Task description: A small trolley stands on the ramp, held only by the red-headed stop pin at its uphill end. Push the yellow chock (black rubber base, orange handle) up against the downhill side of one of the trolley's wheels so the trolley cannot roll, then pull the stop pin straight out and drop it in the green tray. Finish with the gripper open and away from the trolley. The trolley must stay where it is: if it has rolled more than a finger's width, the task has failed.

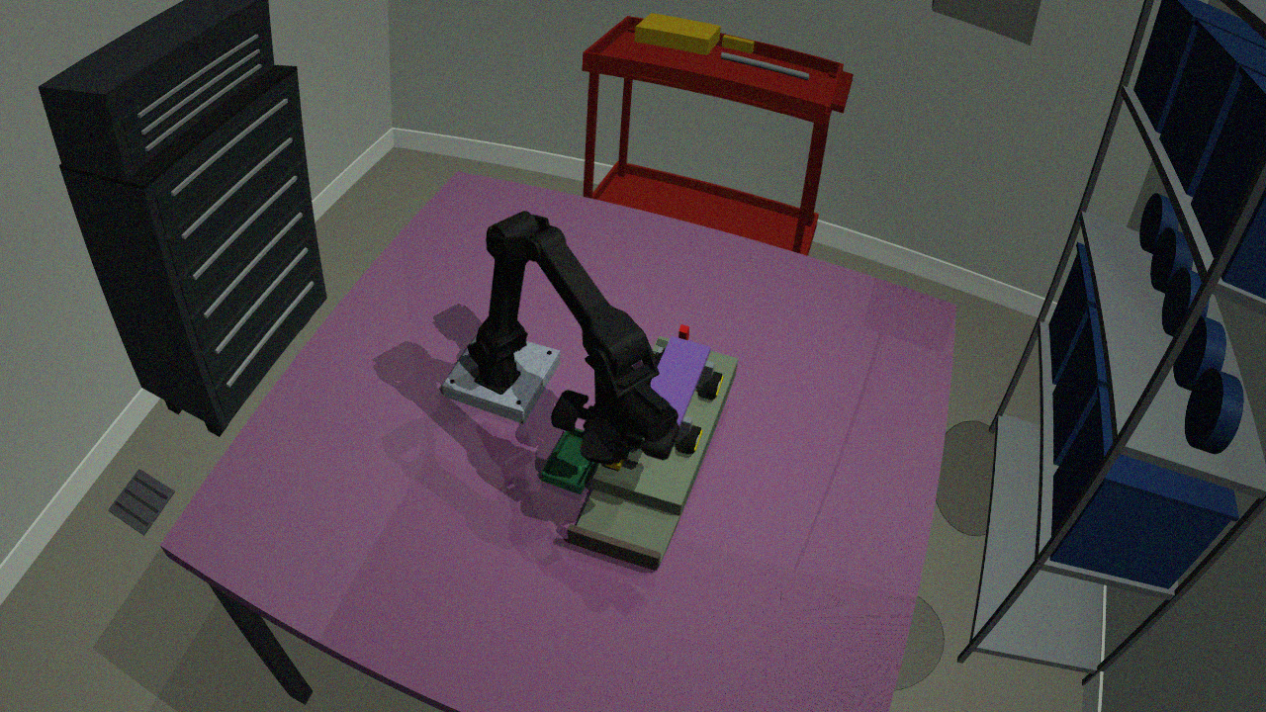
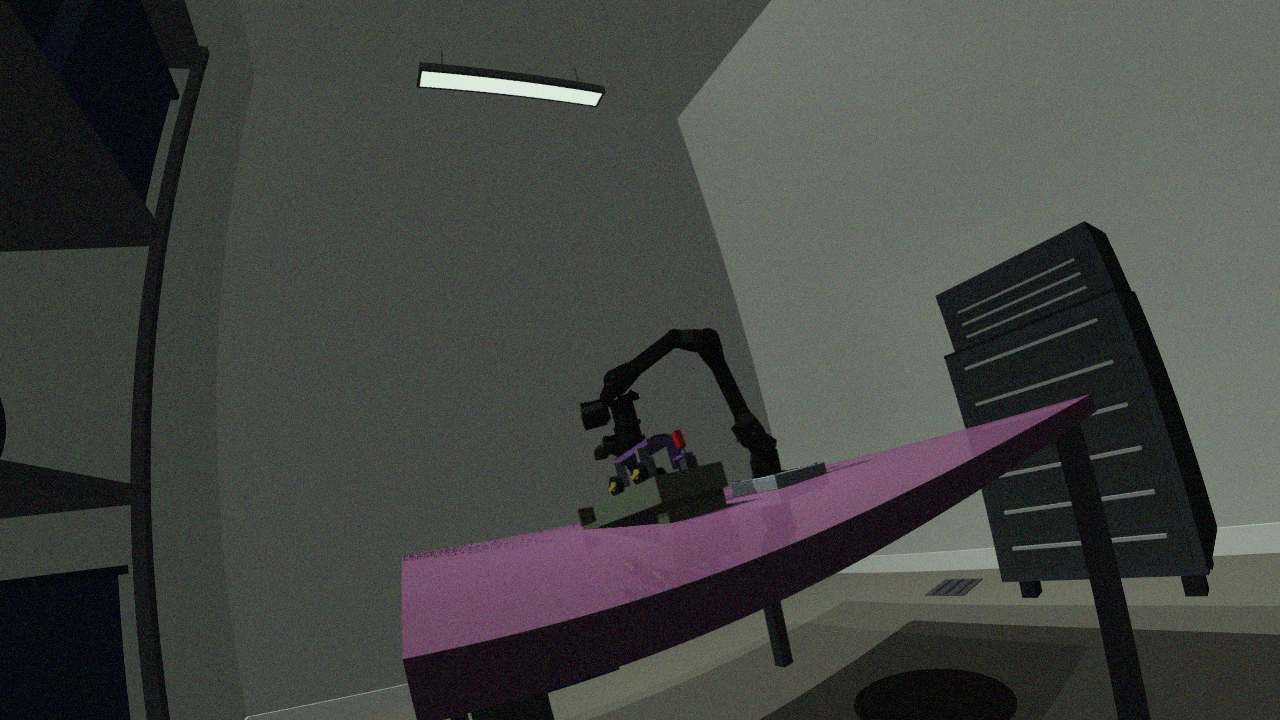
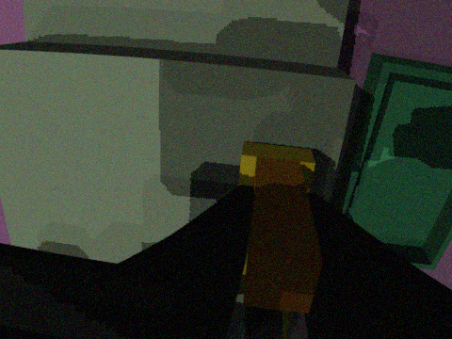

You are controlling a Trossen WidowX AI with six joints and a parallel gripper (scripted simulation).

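Now: the yellow chock 2 cm to the left of my gripper tip and 1 cm below it. The rest, counted from my gripper tip: trolley 15 cm to the left, 3 cm ahead, 2 cm above; then olive ramp 14 cm to the left, 4 cm below, 3 cm ahead; then green tray 10 cm below, 8 cm behind, 1 cm to the left.
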